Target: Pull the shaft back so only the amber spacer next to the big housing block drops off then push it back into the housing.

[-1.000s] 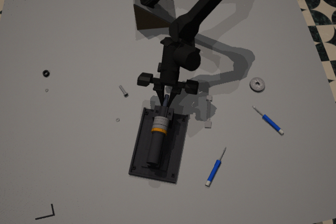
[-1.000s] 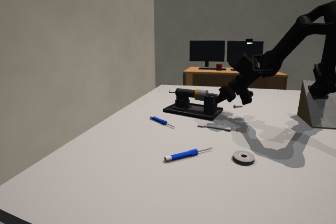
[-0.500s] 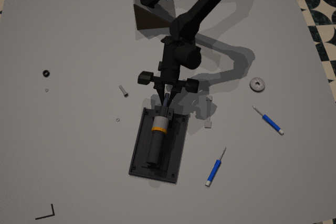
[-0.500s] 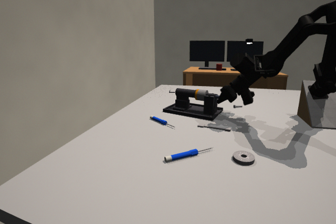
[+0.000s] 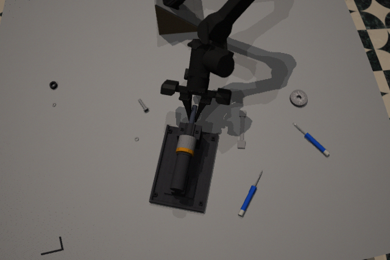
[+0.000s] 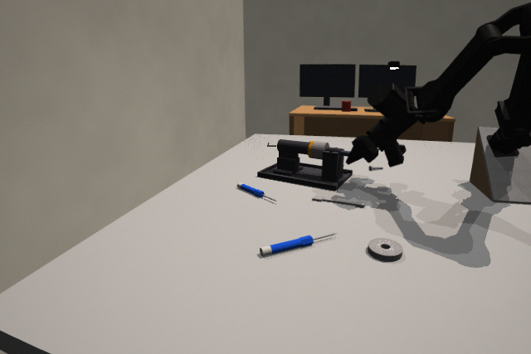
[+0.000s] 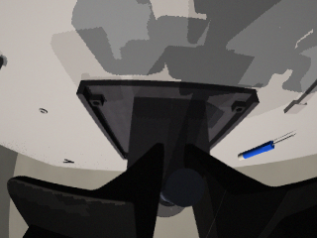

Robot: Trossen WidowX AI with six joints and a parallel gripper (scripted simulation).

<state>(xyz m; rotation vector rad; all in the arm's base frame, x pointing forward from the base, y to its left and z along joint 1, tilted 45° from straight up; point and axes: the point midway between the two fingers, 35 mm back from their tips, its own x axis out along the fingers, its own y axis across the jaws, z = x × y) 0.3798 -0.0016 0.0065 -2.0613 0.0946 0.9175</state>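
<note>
Now: the shaft 70 mm ahead of my hand and 30 mm to the right of it. From my hand the other things lie so: bolt (140 mm to the right, 70 mm below, 70 mm behind); amber spacer (120 mm ahead, 50 mm to the right); grey bar (130 mm to the left, 80 mm below, 50 mm ahead).
</note>
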